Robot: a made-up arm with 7 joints.
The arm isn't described. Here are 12 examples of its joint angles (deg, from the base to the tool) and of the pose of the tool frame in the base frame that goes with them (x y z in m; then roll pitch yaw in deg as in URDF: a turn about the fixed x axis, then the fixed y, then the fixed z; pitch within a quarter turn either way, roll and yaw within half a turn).
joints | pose
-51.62 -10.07 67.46 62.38 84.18 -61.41 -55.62 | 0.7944 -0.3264 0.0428 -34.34 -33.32 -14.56
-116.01 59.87 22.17 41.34 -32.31 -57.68 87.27 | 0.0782 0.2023 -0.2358 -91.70 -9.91 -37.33
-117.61 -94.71 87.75 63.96 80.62 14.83 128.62 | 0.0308 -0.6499 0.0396 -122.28 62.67 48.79
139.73 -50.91 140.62 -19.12 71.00 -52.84 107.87 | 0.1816 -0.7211 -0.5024 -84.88 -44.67 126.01
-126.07 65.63 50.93 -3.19 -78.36 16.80 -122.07 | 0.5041 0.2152 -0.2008 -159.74 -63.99 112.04
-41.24 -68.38 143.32 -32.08 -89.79 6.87 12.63 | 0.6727 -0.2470 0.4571 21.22 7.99 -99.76
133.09 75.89 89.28 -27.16 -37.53 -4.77 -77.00 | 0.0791 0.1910 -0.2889 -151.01 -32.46 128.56
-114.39 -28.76 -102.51 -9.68 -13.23 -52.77 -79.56 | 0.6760 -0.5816 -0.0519 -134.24 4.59 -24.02
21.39 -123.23 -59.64 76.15 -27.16 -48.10 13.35 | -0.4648 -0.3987 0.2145 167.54 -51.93 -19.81
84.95 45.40 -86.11 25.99 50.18 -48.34 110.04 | -0.3101 0.2902 -0.0629 114.83 -1.60 -85.97
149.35 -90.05 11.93 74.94 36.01 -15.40 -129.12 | -0.1805 -0.5366 -0.2200 -61.02 25.45 151.67
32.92 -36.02 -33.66 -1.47 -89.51 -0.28 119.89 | -0.2924 -0.5057 0.3843 104.87 -18.56 -5.89
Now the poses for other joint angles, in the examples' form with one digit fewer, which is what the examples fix.
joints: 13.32 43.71 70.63 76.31 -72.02 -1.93 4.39
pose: 0.428 0.076 -0.036 -34.5 -11.9 -58.7
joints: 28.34 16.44 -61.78 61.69 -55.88 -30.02 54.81
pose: -0.498 -0.037 0.079 -7.1 -11.7 36.0
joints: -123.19 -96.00 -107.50 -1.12 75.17 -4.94 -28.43
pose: 0.492 -0.747 0.114 104.5 65.8 -73.6
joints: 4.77 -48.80 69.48 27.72 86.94 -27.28 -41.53
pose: 0.363 -0.589 0.508 55.6 -10.3 -126.0
